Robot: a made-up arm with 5 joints.
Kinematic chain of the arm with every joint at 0, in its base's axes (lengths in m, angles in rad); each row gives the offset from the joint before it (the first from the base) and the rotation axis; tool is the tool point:
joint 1: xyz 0 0 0.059 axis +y
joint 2: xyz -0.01 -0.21 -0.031 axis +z
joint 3: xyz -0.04 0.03 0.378 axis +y
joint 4: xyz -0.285 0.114 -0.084 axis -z
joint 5: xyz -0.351 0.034 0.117 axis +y
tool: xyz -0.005 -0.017 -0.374
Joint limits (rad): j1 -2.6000..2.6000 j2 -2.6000..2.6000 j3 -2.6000..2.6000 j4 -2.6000..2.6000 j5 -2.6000..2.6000
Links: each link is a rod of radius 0.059 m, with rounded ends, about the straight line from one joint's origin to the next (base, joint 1, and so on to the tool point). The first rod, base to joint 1, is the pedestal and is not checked.
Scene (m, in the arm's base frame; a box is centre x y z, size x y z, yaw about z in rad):
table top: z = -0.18
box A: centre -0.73 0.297 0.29 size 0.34 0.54 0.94 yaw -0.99
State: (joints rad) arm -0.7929 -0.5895 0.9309 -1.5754 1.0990
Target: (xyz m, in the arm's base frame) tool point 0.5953 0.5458 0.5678
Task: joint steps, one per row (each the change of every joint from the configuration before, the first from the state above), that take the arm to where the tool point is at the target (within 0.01 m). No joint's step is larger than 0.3 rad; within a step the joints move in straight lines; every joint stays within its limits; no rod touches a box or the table.
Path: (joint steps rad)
1: 0.2365 -0.1985 0.1372 -0.0060 -0.0897
2: 0.2364 -0.1984 0.1372 -0.0060 -0.0898
3: 0.2365 -0.1985 0.1372 -0.0060 -0.0897
4: 0.2364 -0.1985 0.1372 -0.0060 -0.0898
5: 0.0843 -0.1921 -0.1823 0.2595 0.0048
6: 0.0843 -0.1921 -0.1823 0.2594 0.0049
7: 0.0843 -0.1921 -0.1823 0.2594 0.0048
8: 0.0843 -0.1921 -0.1823 0.2594 0.0049

